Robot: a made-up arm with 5 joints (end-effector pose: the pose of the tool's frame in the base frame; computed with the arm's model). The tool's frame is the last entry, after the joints.
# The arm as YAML. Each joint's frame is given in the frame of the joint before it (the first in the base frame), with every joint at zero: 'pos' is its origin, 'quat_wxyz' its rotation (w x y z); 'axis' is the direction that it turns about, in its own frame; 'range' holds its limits. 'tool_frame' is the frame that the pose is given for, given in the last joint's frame.
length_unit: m
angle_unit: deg
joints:
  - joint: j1
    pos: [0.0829, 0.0, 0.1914]
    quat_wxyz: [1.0, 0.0, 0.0, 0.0]
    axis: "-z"
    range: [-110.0, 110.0]
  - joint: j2
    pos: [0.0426, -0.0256, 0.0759]
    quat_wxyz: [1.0, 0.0, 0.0, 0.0]
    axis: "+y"
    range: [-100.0, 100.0]
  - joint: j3
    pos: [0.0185, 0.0, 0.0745]
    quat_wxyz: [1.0, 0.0, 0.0, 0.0]
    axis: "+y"
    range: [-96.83, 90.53]
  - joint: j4
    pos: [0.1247, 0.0, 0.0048]
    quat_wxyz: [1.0, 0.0, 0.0, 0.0]
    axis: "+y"
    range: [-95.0, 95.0]
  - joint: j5
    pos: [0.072, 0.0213, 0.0]
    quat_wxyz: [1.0, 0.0, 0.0, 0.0]
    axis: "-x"
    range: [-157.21, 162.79]
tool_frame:
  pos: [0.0, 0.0, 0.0]
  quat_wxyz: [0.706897, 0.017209, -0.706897, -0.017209]
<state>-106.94 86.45 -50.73 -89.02 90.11</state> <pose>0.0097 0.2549 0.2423 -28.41 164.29 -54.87</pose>
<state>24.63 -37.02 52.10 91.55 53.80</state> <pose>0.1843 -0.0512 0.2411 10.29 13.25 26.19</pose>
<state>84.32 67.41 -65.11 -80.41 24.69</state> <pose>0.1042 -0.2573 0.3491 -135.64 -101.80 -9.15</pose>
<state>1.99 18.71 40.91 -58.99 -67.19</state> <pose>0.3058 -0.0120 0.2260 52.76 -78.23 -56.06</pose>
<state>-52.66 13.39 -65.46 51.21 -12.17</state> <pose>0.2214 0.1745 0.4379 51.31 -76.62 29.35</pose>
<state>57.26 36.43 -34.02 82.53 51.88</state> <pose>0.2052 -0.1982 0.2441 -4.05 -3.04 -8.16</pose>
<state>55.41 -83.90 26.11 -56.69 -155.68</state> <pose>0.0811 -0.0050 0.4672 132.56 -105.33 35.14</pose>
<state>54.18 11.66 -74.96 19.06 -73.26</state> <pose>0.1842 -0.1477 0.5003 28.55 -147.78 -57.62</pose>
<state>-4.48 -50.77 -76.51 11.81 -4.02</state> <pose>-0.0301 -0.0132 0.4901 -15.20 153.78 -0.71</pose>
